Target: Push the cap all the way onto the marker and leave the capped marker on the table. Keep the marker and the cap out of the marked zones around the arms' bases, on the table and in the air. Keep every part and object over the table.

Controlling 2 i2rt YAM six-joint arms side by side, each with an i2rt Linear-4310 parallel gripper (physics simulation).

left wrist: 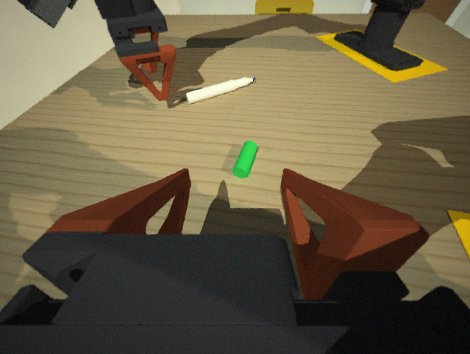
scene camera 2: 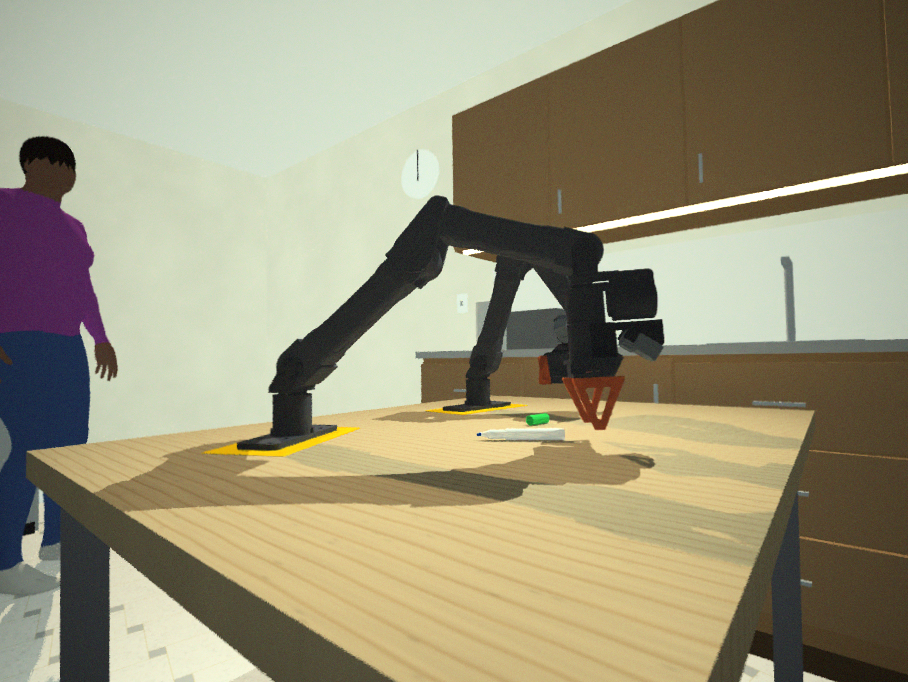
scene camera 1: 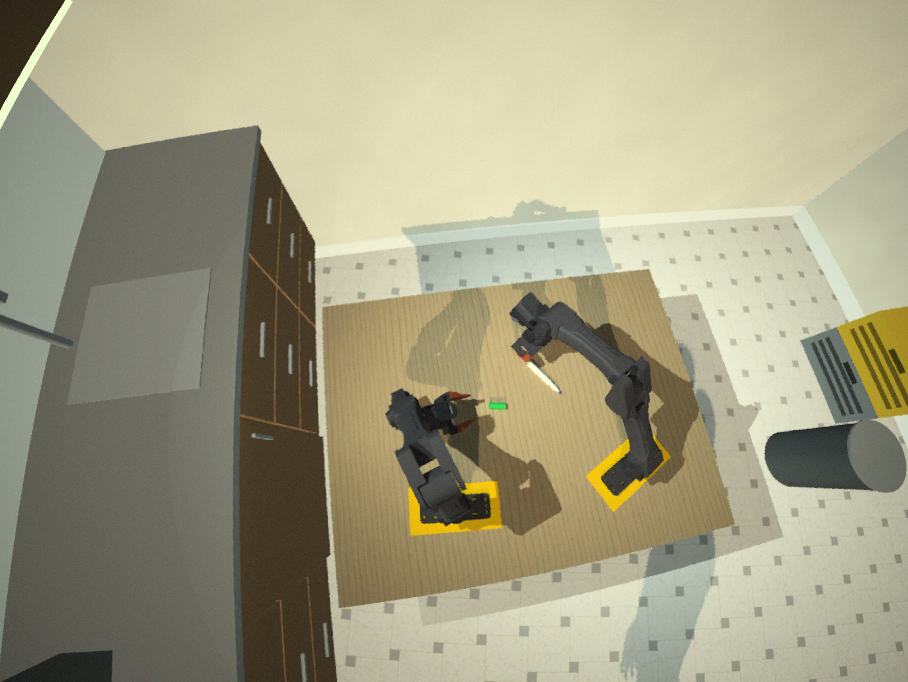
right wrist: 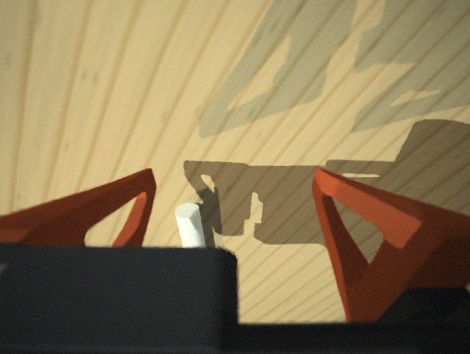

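Pixels of known places: left gripper, fingertip midpoint: [left wrist: 235,176] [scene camera 2: 555,380] [scene camera 1: 473,406]; right gripper, fingertip midpoint: [left wrist: 157,85] [scene camera 2: 593,426] [scene camera 1: 529,345] [right wrist: 234,177]; left arm's base, origin of the base link: [scene camera 2: 478,408]; right arm's base, origin of the base link: [left wrist: 371,51] [scene camera 2: 292,439] [scene camera 1: 629,466].
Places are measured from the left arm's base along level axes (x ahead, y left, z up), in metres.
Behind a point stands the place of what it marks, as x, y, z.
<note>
The white marker [scene camera 1: 543,376] @[0.365, -0.306, 0.018] [scene camera 2: 524,434] @[0.371, -0.315, 0.010] [left wrist: 217,90] @[0.366, -0.297, 0.013] [right wrist: 191,227] @[0.408, -0.277, 0.018] lies flat on the table. Its blue tip points to the lower right in scene camera 1; the tip is hidden in the right wrist view. The green cap [scene camera 1: 497,405] @[0.284, -0.150, 0.019] [scene camera 2: 538,419] @[0.293, -0.160, 0.011] [left wrist: 246,160] @[0.282, -0.140, 0.018] lies on its side, apart from the marker. My left gripper [scene camera 1: 473,408] @[0.276, -0.071, 0.080] [left wrist: 235,176] @[0.276, -0.071, 0.080] is open and empty, with the cap just beyond its fingertips. My right gripper [scene camera 2: 600,427] @[0.466, -0.272, 0.027] [right wrist: 234,177] @[0.466, -0.272, 0.027] is open and empty, low over the table at the marker's blunt end, which shows nearer one finger in the right wrist view.
Yellow marked zones lie around the left arm's base [scene camera 1: 414,513] @[-0.007, 0.116, 0.001] and the right arm's base [scene camera 1: 614,502] @[-0.031, -0.475, 0.001]. The wooden table [scene camera 1: 381,565] @[-0.140, 0.214, 0.000] ends beyond the right gripper at the wall side. Brown cabinets [scene camera 1: 282,477] stand along its left side in scene camera 1.
</note>
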